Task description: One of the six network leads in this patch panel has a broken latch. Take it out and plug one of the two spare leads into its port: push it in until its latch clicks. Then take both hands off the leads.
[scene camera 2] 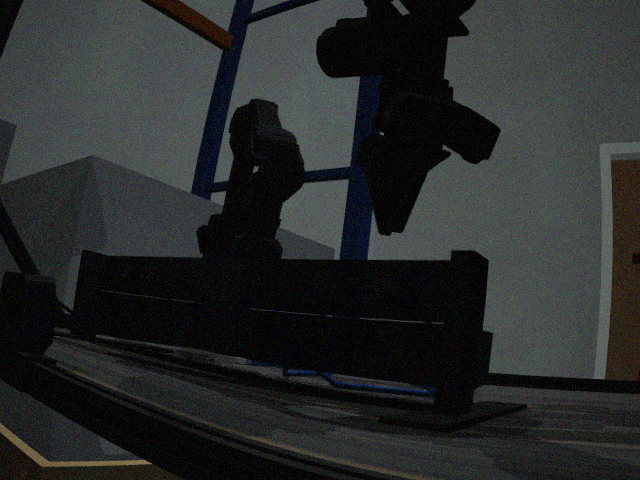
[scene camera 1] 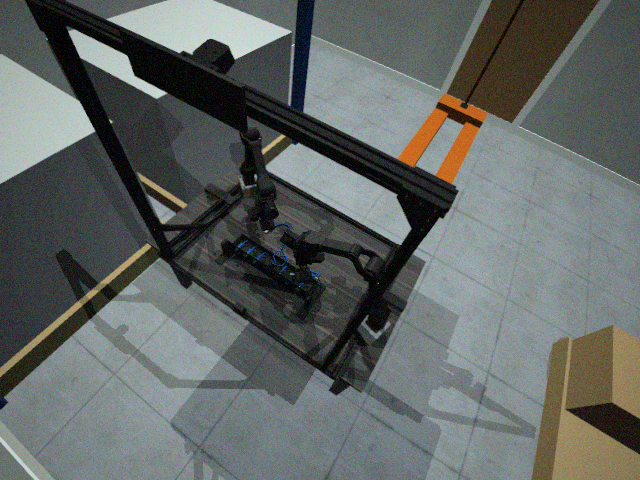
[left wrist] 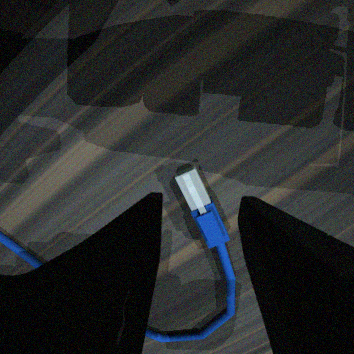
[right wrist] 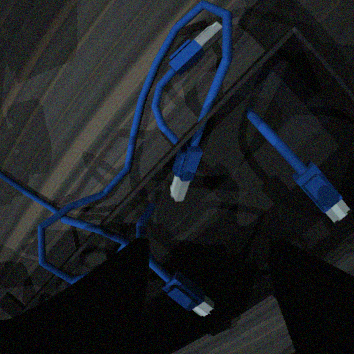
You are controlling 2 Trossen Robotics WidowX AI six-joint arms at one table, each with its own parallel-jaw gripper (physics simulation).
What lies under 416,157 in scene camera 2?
The right gripper.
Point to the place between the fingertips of the left gripper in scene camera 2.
237,318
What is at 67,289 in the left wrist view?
The left gripper.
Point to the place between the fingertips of the right gripper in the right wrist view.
At 209,250
